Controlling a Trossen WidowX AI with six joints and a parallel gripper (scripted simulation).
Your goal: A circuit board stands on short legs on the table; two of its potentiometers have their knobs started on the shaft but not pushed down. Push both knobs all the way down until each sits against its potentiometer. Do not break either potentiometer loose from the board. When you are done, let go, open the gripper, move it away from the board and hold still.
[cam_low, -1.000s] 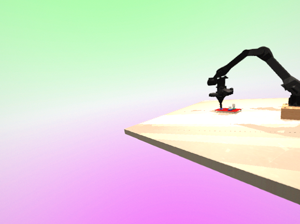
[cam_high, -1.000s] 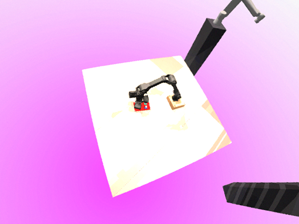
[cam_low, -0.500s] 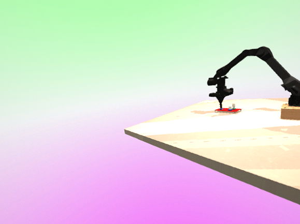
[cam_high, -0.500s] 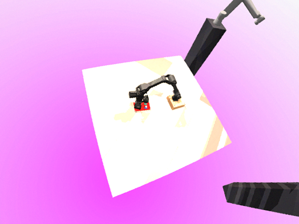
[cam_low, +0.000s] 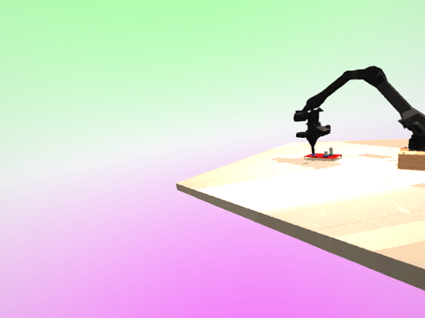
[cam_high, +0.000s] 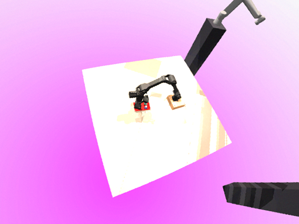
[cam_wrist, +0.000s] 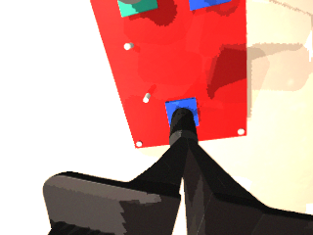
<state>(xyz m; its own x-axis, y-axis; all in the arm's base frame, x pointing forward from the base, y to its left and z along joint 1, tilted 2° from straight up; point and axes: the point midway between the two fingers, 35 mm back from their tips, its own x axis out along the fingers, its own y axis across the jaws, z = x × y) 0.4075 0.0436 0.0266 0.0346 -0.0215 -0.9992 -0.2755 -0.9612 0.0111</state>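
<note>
The black knob is 2 cm below my gripper tip. Round my gripper tip: grey knob 9 cm behind, 2 cm to the right, 1 cm below.
</note>
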